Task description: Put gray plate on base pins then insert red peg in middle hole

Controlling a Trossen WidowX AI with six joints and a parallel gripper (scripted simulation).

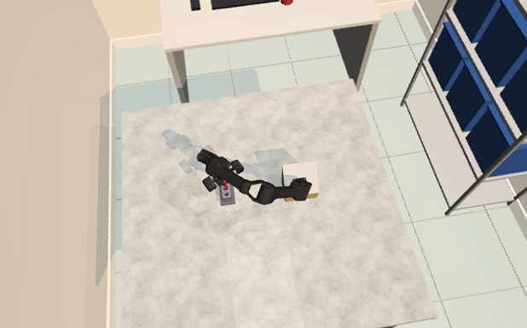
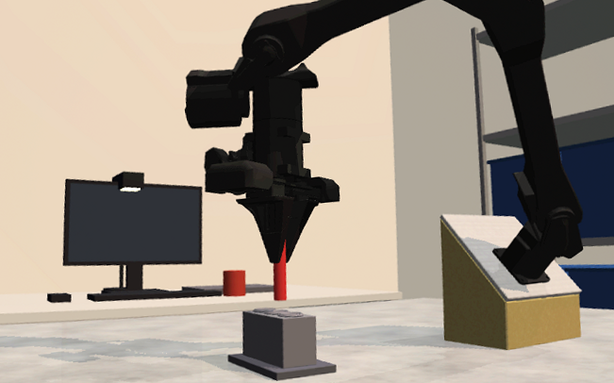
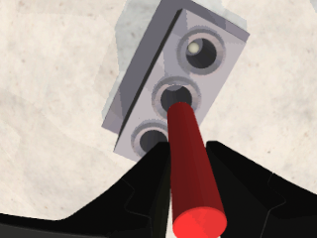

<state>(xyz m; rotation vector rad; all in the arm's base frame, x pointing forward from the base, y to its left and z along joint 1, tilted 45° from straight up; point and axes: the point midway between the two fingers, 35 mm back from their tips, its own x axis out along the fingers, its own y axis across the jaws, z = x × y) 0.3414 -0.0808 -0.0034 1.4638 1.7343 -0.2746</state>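
My gripper tip is 70 mm above the gray plate. Also, from my gripper tip: base: 100 mm below; then red peg: right at my gripper tip.
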